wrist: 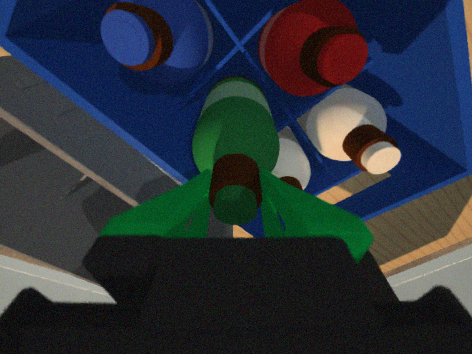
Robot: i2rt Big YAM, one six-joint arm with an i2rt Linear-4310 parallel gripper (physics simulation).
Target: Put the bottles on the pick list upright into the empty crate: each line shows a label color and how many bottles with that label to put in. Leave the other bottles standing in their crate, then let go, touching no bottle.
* my gripper: 235, 176
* green bottle: 235, 137
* white bottle: 293, 167
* white bottle: 349, 124
